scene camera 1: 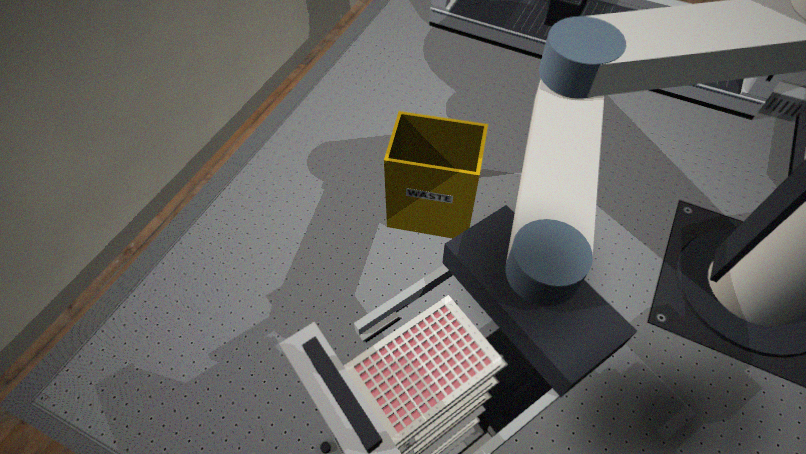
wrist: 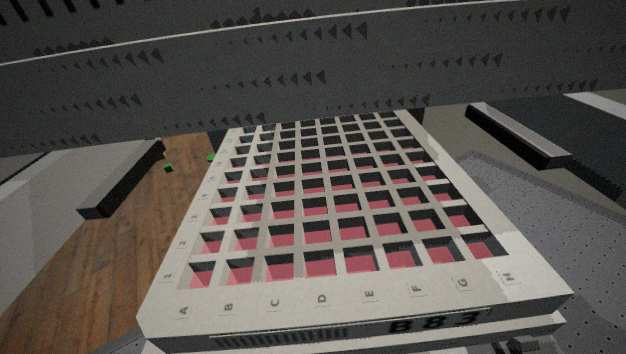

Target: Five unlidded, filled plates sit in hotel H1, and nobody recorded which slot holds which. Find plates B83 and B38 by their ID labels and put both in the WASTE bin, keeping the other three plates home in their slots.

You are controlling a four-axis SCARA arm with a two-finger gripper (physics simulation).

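Where they show: gripper, fingertip midpoint: (scene camera 1: 403,396); arm's base at its link origin: (scene camera 1: 747,292).
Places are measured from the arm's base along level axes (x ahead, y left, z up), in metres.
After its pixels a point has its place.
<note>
Hotel H1 (scene camera 1: 341,394) @(y 0.593, x 0.454, z 0.481 m) stands at the bottom of the scene view with stacked white plates. The top plate (scene camera 1: 428,360) @(y 0.515, x 0.417, z 0.401 m) has pink-filled wells; its label does not show there. In the wrist view, plate B83 (wrist: 332,230) @(y 0.485, x 0.401, z 0.347 m) lies flat with pink-filled wells, its label readable on the front edge, below a dark pitted surface (wrist: 200,95). My gripper (scene camera 1: 420,389) @(y 0.542, x 0.430, z 0.353 m) (wrist: 311,109) @(y 0.542, x 0.430, z 0.353 m) is open, with its fingers wide apart on either side of B83, not touching it. The yellow WASTE bin (scene camera 1: 429,180) @(y 0.156, x 0.574, z 0.179 m) stands upright behind the hotel. No B38 label can be read.
The robot's base plate (scene camera 1: 671,270) @(y 0.025, x 0.132, z 0.013 m) is at the right of the scene view. Part of a dark-floored tray (scene camera 1: 496,19) shows at the top. A black pad (scene camera 1: 513,389) @(y 0.387, x 0.321, z 0.073 m) lies beside the hotel. Wooden floor (wrist: 65,295) shows left of B83, and perforated table (wrist: 540,215) @(y 0.517, x 0.903, z 0.013 m) shows right.
</note>
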